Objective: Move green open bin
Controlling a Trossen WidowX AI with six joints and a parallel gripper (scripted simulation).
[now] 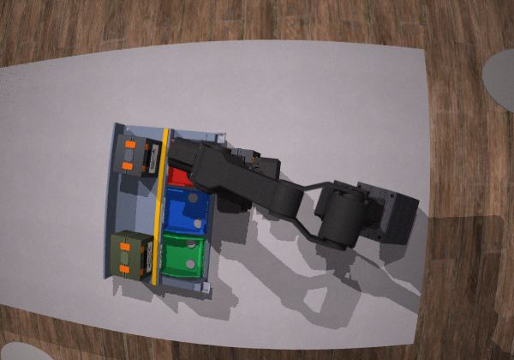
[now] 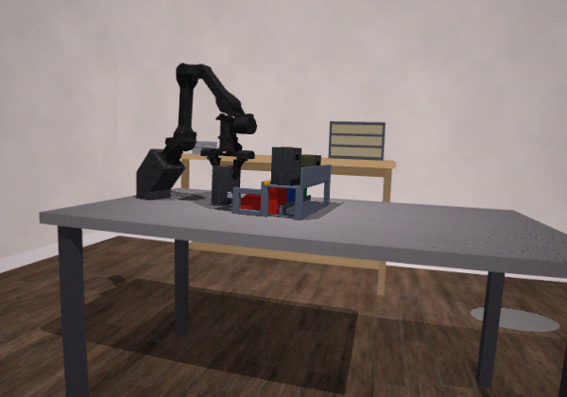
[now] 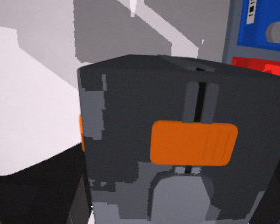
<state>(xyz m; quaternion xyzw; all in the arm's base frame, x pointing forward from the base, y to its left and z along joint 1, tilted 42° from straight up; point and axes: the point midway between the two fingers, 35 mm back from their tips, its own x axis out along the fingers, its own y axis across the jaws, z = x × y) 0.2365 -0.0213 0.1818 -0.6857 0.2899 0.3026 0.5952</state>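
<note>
Now: hand 60 mm above the dark box. From my hand the other things lie so: red bin 140 mm ahead, 100 mm below, 10 mm to the left; blue bin 140 mm ahead, 120 mm to the left, 100 mm below; yellow rail 170 mm ahead, 130 mm to the left, 30 mm below.
</note>
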